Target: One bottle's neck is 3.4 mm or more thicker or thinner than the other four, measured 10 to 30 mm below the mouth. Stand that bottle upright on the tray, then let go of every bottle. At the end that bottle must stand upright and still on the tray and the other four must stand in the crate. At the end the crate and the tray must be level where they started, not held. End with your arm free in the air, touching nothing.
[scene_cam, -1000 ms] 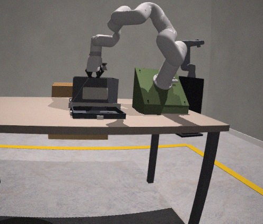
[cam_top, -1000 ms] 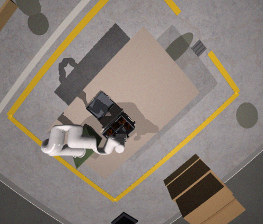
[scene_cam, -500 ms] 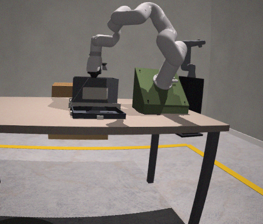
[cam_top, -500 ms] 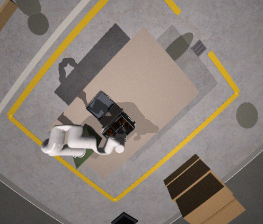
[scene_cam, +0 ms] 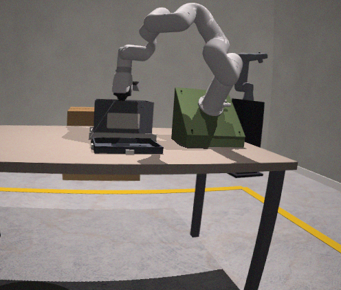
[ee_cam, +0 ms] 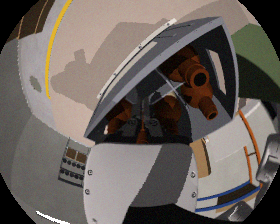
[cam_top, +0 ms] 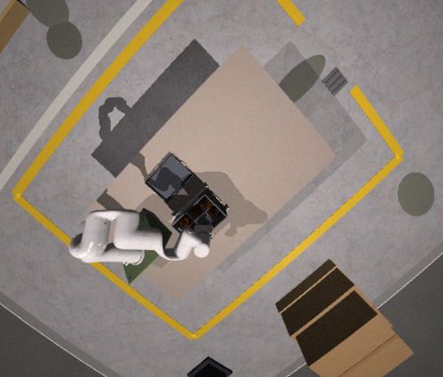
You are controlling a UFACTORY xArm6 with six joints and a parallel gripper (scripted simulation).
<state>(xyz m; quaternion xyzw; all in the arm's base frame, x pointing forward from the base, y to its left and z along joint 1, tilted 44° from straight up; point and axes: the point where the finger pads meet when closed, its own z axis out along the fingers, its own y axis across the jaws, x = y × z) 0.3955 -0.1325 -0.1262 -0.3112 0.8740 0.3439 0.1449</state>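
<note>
Right now my hand is 4 cm to the right of the dark crate and 7 cm above it. Round my hand: glass bottle 8 cm behind, 1 cm to the left, 7 cm below; flat dark tray 4 cm ahead, 34 cm to the left, 15 cm below.
</note>
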